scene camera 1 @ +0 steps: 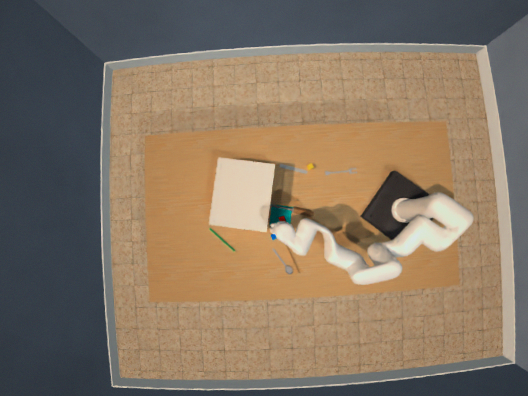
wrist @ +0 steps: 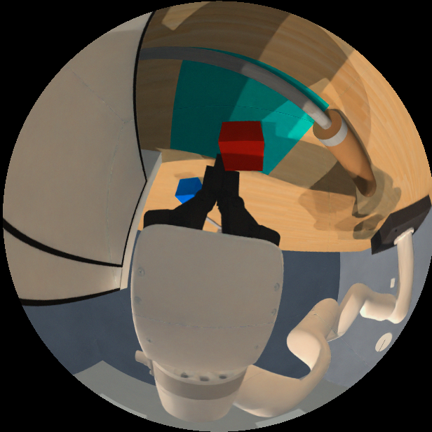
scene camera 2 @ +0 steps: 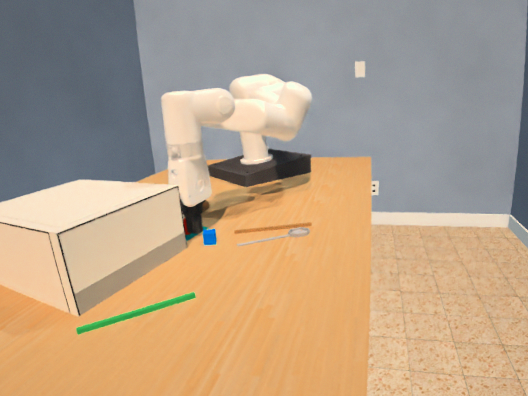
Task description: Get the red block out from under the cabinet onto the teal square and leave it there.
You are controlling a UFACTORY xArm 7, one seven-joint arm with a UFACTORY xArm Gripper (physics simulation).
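Frame: origin at the arm's base, x back, y left, z down, level; centimetres.
Seen in the pictures: gripper, fingertip midpoint: (scene camera 2: 195,232); arm's base, origin of the base link: (scene camera 1: 403,210) (scene camera 2: 256,160).
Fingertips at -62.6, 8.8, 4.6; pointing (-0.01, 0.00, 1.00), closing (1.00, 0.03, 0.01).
Pixels of each thing's top centre, then the offset from my fingertips to it, as dx, dy, dz. "pt": a spot on its surface instead.
- red block, middle of its top: (scene camera 2: 183,220) (scene camera 1: 282,219) +1.0, -3.5, -2.1
- cabinet, middle of its top: (scene camera 2: 71,198) (scene camera 1: 241,194) -18.3, -15.3, -12.8
- teal square, surface spot: (scene camera 1: 288,212) pt +4.4, -7.0, +0.8
- blue block, middle of its top: (scene camera 2: 209,231) (scene camera 1: 273,236) -3.1, +5.3, -1.7
- spoon, surface spot: (scene camera 2: 299,232) (scene camera 1: 289,269) pt +5.2, +22.7, +0.6
- brown stick, middle of its top: (scene camera 2: 273,226) +6.5, +16.2, +0.1
- green stick, middle of its top: (scene camera 2: 138,310) (scene camera 1: 222,239) -29.9, +7.6, +0.1
The red block (scene camera 1: 282,219) (scene camera 2: 185,226) (wrist: 242,146) is outside the cabinet (scene camera 1: 242,195) (scene camera 2: 120,235) (wrist: 80,125), at the edge of the teal square (scene camera 1: 288,212) (wrist: 200,95) on the gripper's side. It covers part of that edge; whether its whole base is on the teal is hidden. My gripper (scene camera 2: 194,231) (wrist: 222,164) is shut and empty, pointing down low at the table. In the wrist view its fingertips are right beside the block's near side, touching or almost touching it. In the overhead view the arm hides the fingers.
A tool with a wooden handle (scene camera 1: 303,212) (wrist: 350,155) has its grey shaft across the teal's far side. A blue block (scene camera 1: 273,237) (scene camera 2: 210,237) (wrist: 188,189) is near the fingers. A spoon (scene camera 1: 289,270) (scene camera 2: 299,232), brown stick (scene camera 2: 272,228) and green stick (scene camera 1: 222,240) (scene camera 2: 136,313) lie on the table.
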